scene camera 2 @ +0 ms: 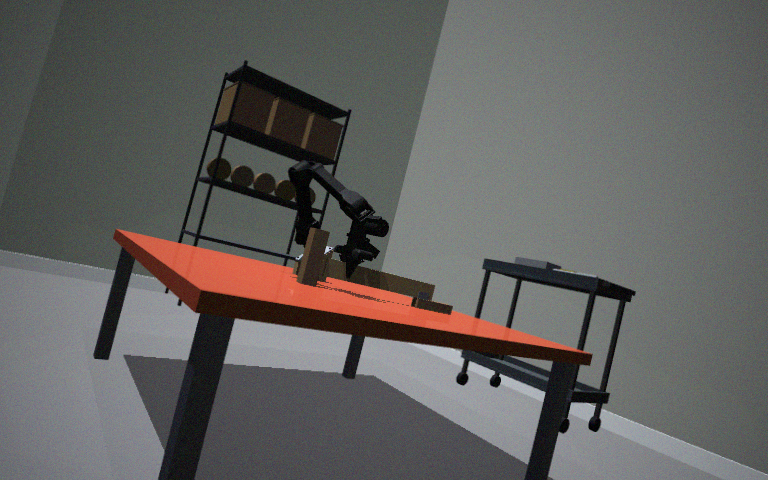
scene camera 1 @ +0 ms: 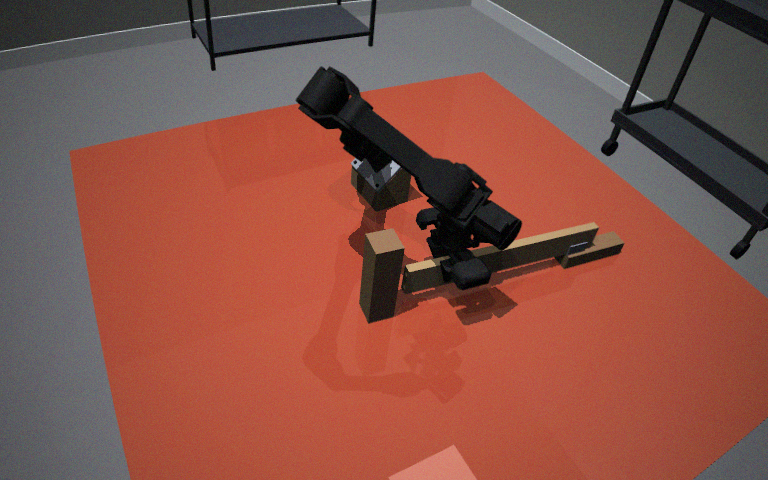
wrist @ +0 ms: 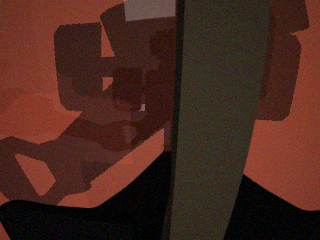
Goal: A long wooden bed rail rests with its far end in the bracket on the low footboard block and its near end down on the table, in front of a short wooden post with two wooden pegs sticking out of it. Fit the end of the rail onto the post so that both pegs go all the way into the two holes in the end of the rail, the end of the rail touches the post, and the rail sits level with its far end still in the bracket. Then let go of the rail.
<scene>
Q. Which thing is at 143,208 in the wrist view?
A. The gripper.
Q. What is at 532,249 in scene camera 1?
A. A long wooden rail.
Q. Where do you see a long wooden rail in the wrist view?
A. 220,59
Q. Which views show the gripper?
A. Scene camera 2, scene camera 1 and the wrist view: all of them.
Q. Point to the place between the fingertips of the gripper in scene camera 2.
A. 346,277
</scene>
